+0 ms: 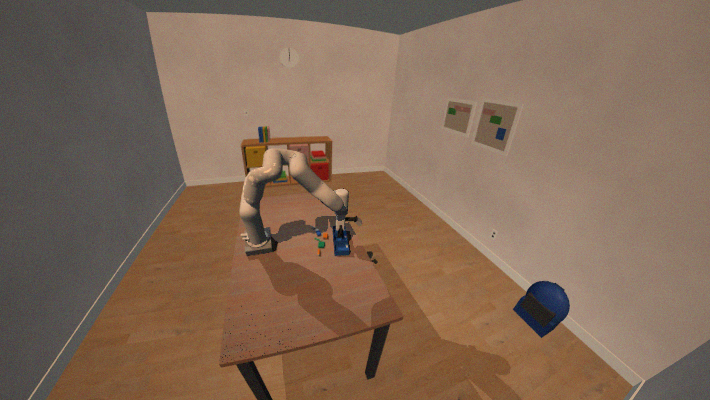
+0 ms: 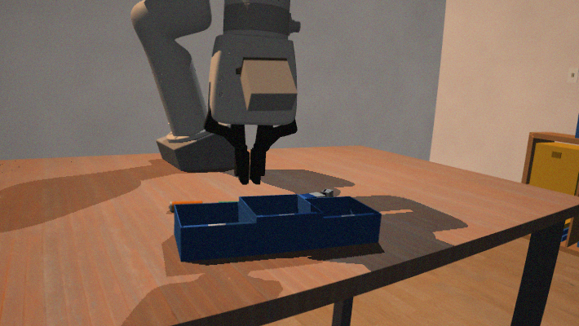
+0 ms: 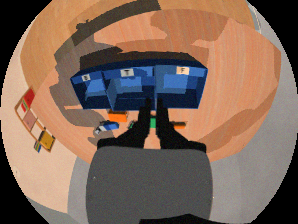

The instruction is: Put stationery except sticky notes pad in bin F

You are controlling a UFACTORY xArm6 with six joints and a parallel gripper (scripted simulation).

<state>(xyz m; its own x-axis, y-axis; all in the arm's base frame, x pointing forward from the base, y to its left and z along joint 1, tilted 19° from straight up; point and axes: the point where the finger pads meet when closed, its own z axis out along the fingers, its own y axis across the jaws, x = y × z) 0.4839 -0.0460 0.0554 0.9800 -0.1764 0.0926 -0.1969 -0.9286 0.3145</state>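
Right now the three joined blue bins is 10 mm ahead of my hand, 40 mm to the left of it and 70 mm below it. Also, from my hand: orange block: 80 mm behind, 90 mm to the left, 90 mm below; green block: 110 mm behind, 30 mm to the left, 90 mm below; orange marker: 140 mm behind, 40 mm to the right, 90 mm below.
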